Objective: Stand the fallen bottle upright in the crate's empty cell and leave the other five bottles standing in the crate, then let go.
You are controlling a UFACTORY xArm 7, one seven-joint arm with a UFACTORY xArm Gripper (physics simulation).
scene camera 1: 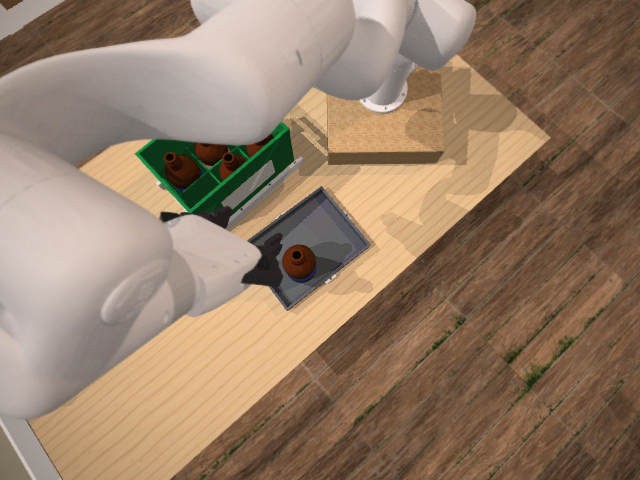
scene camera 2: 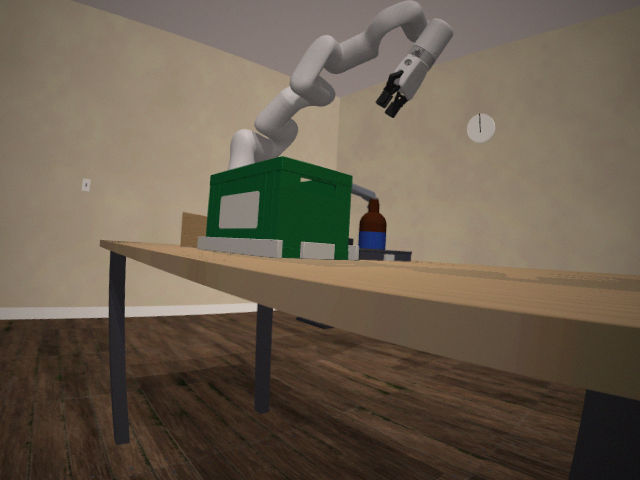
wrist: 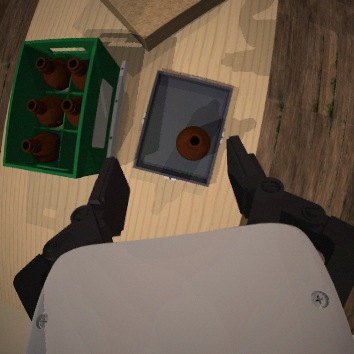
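A brown bottle with a blue band stands upright in the grey tray, outside the crate. The green crate stands beside the tray. In the wrist view the other bottles stand in its cells, one at the near left; the near right cell, on the tray side, is empty. The arm hides part of the crate in scene camera 1. My gripper is open and empty, tilted, high above the tray and bottle.
A wooden block lies on the table near the arm's base. Pale strips run along the crate's foot, one of them between crate and tray. A grey bar shows behind the crate in scene camera 2.
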